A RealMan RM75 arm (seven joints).
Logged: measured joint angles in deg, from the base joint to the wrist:
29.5 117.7 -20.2 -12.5 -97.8 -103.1 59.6
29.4 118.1 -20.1 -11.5 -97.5 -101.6 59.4
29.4 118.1 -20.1 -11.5 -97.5 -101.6 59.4
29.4 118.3 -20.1 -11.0 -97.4 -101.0 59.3
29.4 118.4 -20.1 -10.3 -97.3 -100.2 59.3
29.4 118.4 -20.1 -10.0 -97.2 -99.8 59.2
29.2 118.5 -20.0 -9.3 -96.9 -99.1 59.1
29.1 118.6 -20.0 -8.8 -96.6 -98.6 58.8
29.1 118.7 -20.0 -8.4 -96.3 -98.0 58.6
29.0 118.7 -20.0 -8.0 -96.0 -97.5 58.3
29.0 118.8 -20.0 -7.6 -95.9 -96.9 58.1
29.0 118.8 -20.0 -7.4 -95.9 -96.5 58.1
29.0 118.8 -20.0 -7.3 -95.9 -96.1 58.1
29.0 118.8 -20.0 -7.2 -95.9 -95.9 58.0
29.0 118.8 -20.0 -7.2 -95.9 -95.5 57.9
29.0 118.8 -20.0 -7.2 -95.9 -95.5 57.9
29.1 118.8 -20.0 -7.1 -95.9 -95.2 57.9
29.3 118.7 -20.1 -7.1 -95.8 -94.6 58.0
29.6 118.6 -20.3 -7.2 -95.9 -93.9 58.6
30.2 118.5 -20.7 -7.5 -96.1 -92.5 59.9
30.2 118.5 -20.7 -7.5 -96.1 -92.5 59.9
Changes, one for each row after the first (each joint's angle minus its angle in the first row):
-0.1 0.4 0.1 1.0 0.3 1.5 -0.2
-0.1 0.4 0.1 1.0 0.3 1.5 -0.2
-0.1 0.6 0.1 1.5 0.4 2.1 -0.3
-0.1 0.7 0.1 2.2 0.5 2.9 -0.3
-0.1 0.7 0.1 2.5 0.6 3.3 -0.4
-0.3 0.8 0.2 3.2 0.9 4.0 -0.5
-0.4 0.9 0.2 3.7 1.2 4.5 -0.8
-0.4 1.0 0.2 4.1 1.5 5.1 -1.0
-0.5 1.0 0.2 4.5 1.8 5.6 -1.3
-0.5 1.1 0.2 4.9 1.9 6.2 -1.5
-0.5 1.1 0.2 5.1 1.9 6.6 -1.5
-0.5 1.1 0.2 5.2 1.9 7.0 -1.5
-0.5 1.1 0.2 5.3 1.9 7.2 -1.6
-0.5 1.1 0.2 5.3 1.9 7.6 -1.7
-0.5 1.1 0.2 5.3 1.9 7.6 -1.7
-0.4 1.1 0.2 5.4 1.9 7.9 -1.7
-0.2 1.0 0.1 5.4 2.0 8.5 -1.6
0.1 0.9 -0.1 5.3 1.9 9.2 -1.0
0.7 0.8 -0.5 5.0 1.7 10.6 0.3
0.7 0.8 -0.5 5.0 1.7 10.6 0.3

